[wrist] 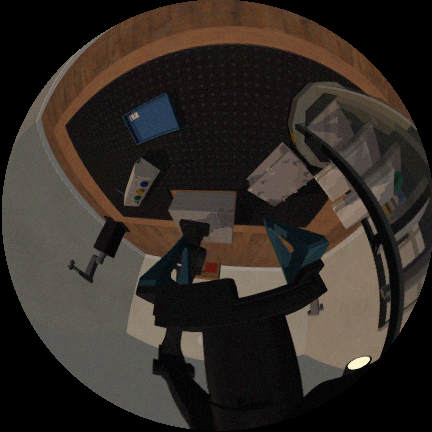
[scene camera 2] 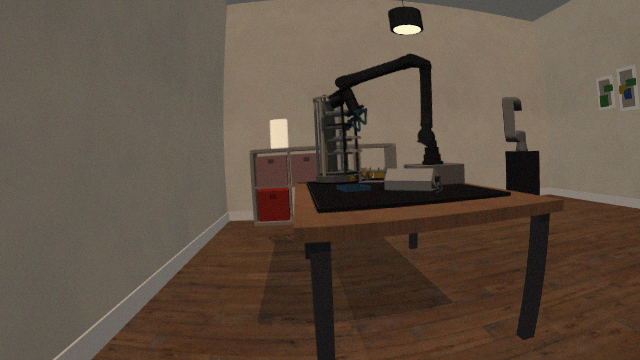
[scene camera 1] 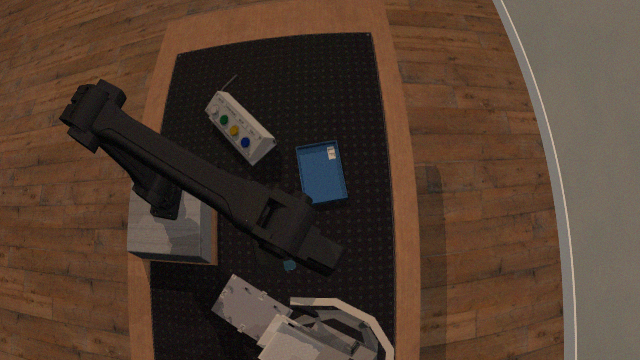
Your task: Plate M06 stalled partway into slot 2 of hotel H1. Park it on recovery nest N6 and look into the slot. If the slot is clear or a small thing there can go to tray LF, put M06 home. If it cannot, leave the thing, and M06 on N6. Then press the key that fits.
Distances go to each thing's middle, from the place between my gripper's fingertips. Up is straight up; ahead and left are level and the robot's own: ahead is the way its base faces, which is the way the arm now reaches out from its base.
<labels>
The plate rack [scene camera 1: 330, 321] is 240 mm to the right of my hand, 140 mm ahead of it and 30 mm below it. Also, from my hand: blue tray [scene camera 1: 321, 174] 260 mm below, 230 mm to the left, 60 mm ahead.
</labels>
